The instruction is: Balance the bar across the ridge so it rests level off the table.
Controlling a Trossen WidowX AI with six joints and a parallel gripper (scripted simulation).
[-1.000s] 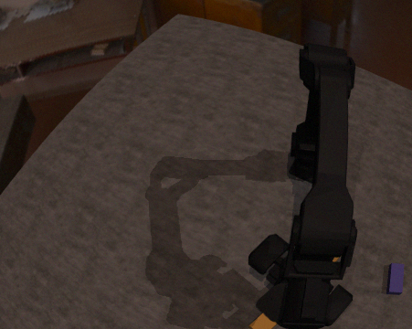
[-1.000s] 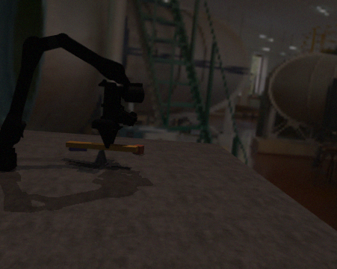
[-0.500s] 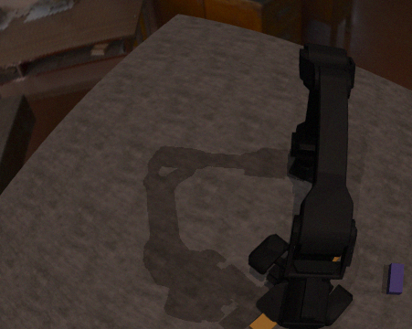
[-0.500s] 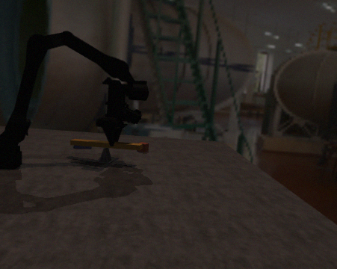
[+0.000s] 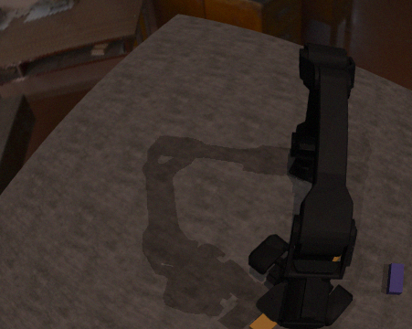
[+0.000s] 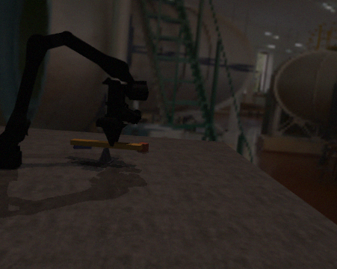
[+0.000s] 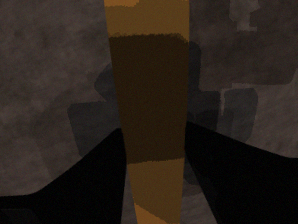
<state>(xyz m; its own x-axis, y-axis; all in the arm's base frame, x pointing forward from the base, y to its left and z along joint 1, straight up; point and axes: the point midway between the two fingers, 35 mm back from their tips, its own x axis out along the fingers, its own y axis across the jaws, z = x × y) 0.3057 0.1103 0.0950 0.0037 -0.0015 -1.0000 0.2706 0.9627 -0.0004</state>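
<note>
The orange bar lies 30 mm behind my gripper tip and 10 mm to the left of it. The rest, counted from my gripper tip: small purple block: 130 mm behind, 200 mm to the left, 50 mm below; small red block: 110 mm ahead, 200 mm to the left, 40 mm below.
</note>
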